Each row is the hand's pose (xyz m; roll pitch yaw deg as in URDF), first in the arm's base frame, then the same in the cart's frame.
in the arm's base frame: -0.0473 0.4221 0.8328 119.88 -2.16 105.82
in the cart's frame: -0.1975 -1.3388 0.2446 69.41 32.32 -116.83
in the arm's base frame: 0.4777 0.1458 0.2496 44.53 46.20 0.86
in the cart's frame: -0.6608 -0.6790 0.4499 22.66 -9.30 144.94
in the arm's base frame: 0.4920 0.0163 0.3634 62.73 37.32 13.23
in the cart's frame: -0.5338 -0.6609 0.5660 30.16 -12.95 157.43
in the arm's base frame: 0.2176 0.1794 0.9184 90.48 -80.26 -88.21
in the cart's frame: -0.1726 -1.1894 0.5815 -159.00 -35.04 -41.92
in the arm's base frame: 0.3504 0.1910 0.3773 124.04 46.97 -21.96
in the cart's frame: -0.5427 -0.8139 0.4008 121.76 -11.85 129.23
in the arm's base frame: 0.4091 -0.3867 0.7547 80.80 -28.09 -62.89
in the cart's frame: -0.0408 -0.6454 0.8473 156.00 -56.71 32.72
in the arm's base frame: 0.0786 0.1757 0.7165 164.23 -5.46 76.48
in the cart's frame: -0.1898 -1.0663 0.3701 106.51 6.55 -132.14
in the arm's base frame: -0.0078 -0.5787 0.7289 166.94 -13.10 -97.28
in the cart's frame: 0.3162 -0.5394 0.5778 -131.69 -21.41 34.69
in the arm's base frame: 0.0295 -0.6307 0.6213 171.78 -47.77 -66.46
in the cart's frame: 0.2681 -0.4242 0.5697 -85.97 -54.22 -2.46
